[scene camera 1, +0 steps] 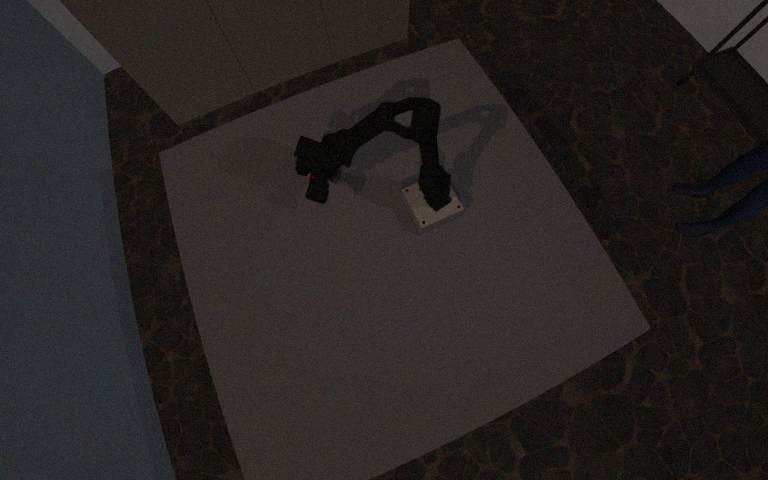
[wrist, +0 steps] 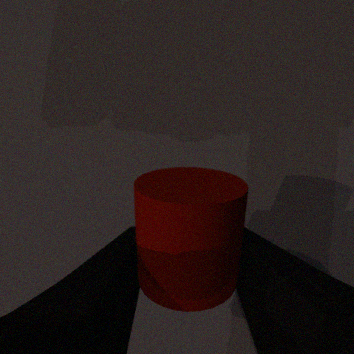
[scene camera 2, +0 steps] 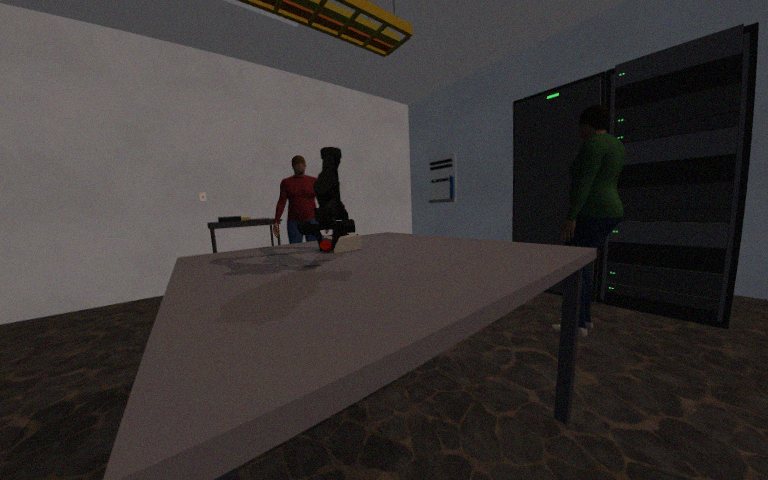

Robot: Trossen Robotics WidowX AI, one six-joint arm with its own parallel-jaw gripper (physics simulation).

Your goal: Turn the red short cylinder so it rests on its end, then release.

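Note:
The red short cylinder [scene camera 1: 312, 177] [scene camera 2: 325, 245] [wrist: 190, 225] is between the two black fingers. In the wrist view one flat end faces up in the picture and the fingers are on its curved sides. In scene camera 2 a round red face points toward that camera, so its axis looks about level, low at the tabletop [scene camera 1: 396, 311] [scene camera 2: 424, 294]. Whether it touches the table, I cannot tell. My gripper [scene camera 1: 313, 178] [scene camera 2: 326, 246] [wrist: 185, 236] is shut on it. In scene camera 1 the gripper hides most of the cylinder.
The arm stands on a pale base plate [scene camera 1: 424, 215] [scene camera 2: 350, 243], to the right of the gripper in both scene views. People in a red shirt [scene camera 2: 297, 195] and a green shirt [scene camera 2: 603, 175] stand beyond the table. A small side table [scene camera 2: 244, 223] is behind.

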